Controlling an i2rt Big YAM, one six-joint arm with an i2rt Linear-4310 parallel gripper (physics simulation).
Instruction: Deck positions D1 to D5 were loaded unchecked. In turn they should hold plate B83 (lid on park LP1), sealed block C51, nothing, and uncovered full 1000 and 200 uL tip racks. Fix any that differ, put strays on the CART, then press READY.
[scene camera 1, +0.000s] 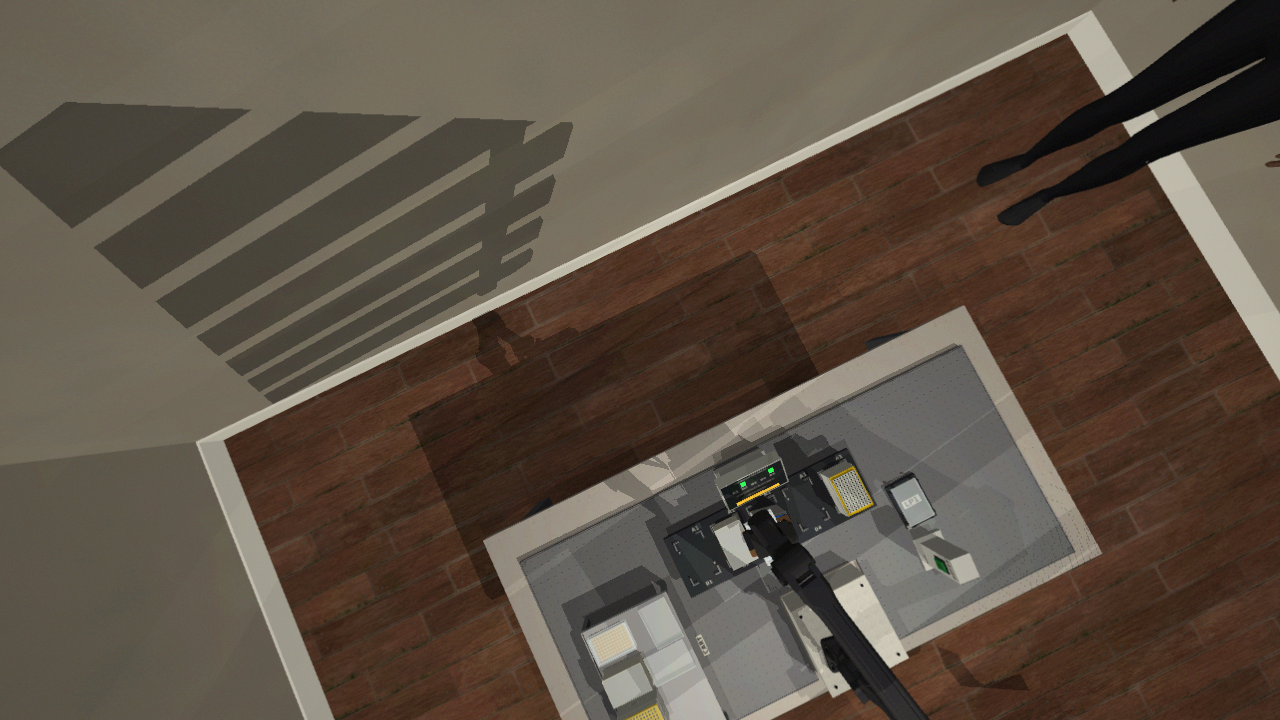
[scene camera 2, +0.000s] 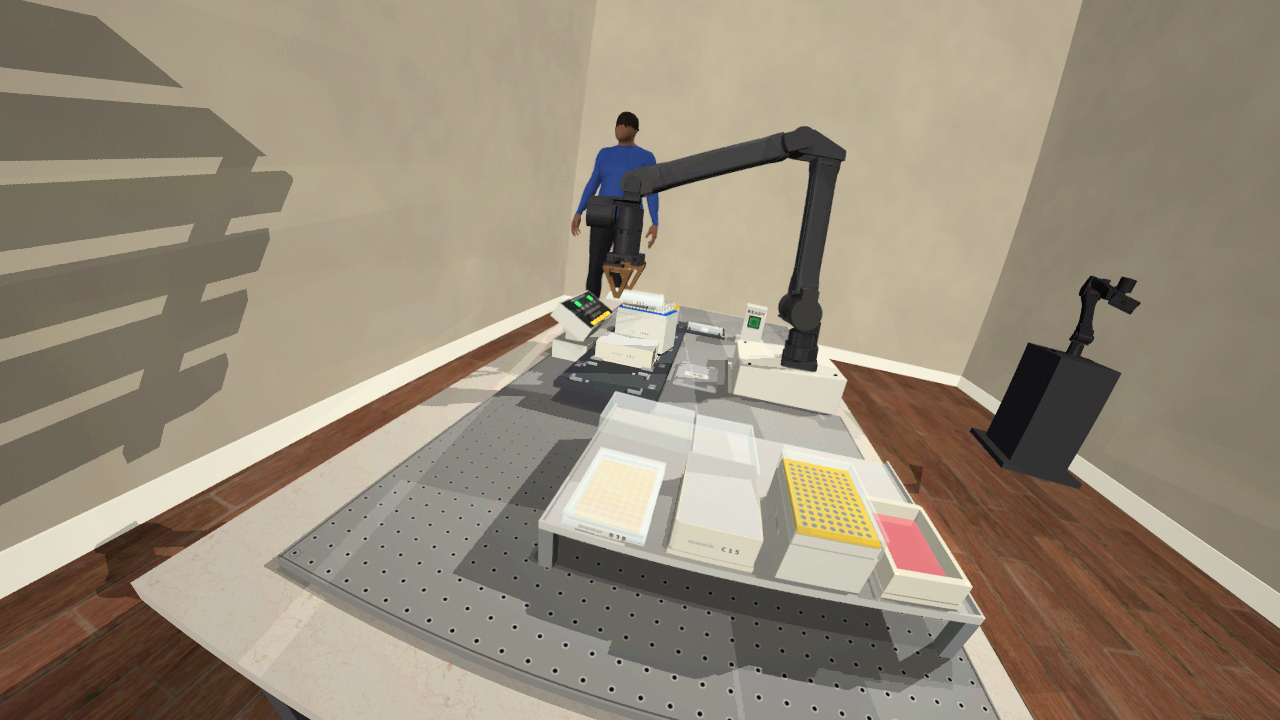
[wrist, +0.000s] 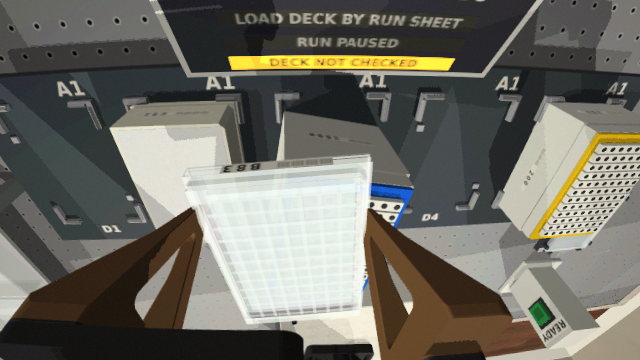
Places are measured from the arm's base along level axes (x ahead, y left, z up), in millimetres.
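Where they show: gripper, fingertip midpoint: (scene camera 2: 622, 295) (wrist: 284, 215); arm's base, link origin: (scene camera 2: 798, 362) (wrist: 336, 356).
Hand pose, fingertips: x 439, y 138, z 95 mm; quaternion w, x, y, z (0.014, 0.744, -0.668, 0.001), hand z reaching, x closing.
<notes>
Things, the pixels of their top centre, and the offset from my fingertips. "pt": a spot on its surface instead. Level surfaces: height alone.
- plate B83, top centre: (wrist: 293, 270) (scene camera 2: 636, 293) (scene camera 1: 770, 538) dx -33, dy -8, dz +9 mm
- blue-edged 1000 tip rack, top centre: (wrist: 329, 261) (scene camera 2: 649, 305) dx -59, dy -38, dz -19 mm
- sealed white block, top centre: (wrist: 187, 193) (scene camera 2: 629, 340) (scene camera 1: 736, 544) dx -63, dy +77, dz -81 mm
- yellow-edged 200 tip rack, top centre: (wrist: 599, 195) (scene camera 2: 658, 302) (scene camera 1: 852, 491) dx -1, dy -290, dz -58 mm
- dark deck, surface height: dz -123 mm
- Lid park LP1, surface spot: (scene camera 1: 911, 501) pt dx -120, dy -497, dz -156 mm
- READY button, top centre: (wrist: 547, 321) (scene camera 2: 755, 318) (scene camera 1: 945, 566) dx -289, dy -490, dz -79 mm
- screen, surface spot: (wrist: 345, 42) pt dx +74, dy -24, dz -67 mm
- tan plate, top centre: (scene camera 2: 620, 484) (scene camera 1: 611, 644) dx -244, dy +516, dz -97 mm
- block C15, top centre: (scene camera 2: 721, 490) (scene camera 1: 627, 685) dx -350, dy +498, dz -72 mm
- yellow rack, top centre: (scene camera 2: 829, 489) dx -457, dy +481, dz -44 mm
My gripper (wrist: 284, 215) (scene camera 2: 619, 291) is shut on plate B83 (wrist: 280, 250), which has a clear lid on it, and holds it above the blue-edged 1000 tip rack (wrist: 340, 140) (scene camera 2: 646, 327) at D3. The sealed white block (wrist: 170, 150) (scene camera 1: 733, 543) (scene camera 2: 626, 351) sits at D2; its number is too small to read. The yellow-edged 200 tip rack (wrist: 570, 185) (scene camera 1: 849, 490) stands uncovered at D5. D1 and D4 on the dark deck (wrist: 45, 165) (scene camera 1: 810, 503) hold nothing. Lid park LP1 (scene camera 1: 911, 501) and the READY button (wrist: 541, 312) (scene camera 1: 941, 564) (scene camera 2: 754, 322) are to the right.
The screen (wrist: 345, 42) (scene camera 1: 754, 483) behind the deck reads DECK NOT CHECKED. A raised shelf (scene camera 2: 760, 580) holds a tan plate (scene camera 2: 615, 492), block C15 (scene camera 2: 716, 519), a yellow rack (scene camera 2: 827, 505) and a box with a pink inside (scene camera 2: 913, 546). A person (scene camera 2: 617, 174) stands beyond the table.
</notes>
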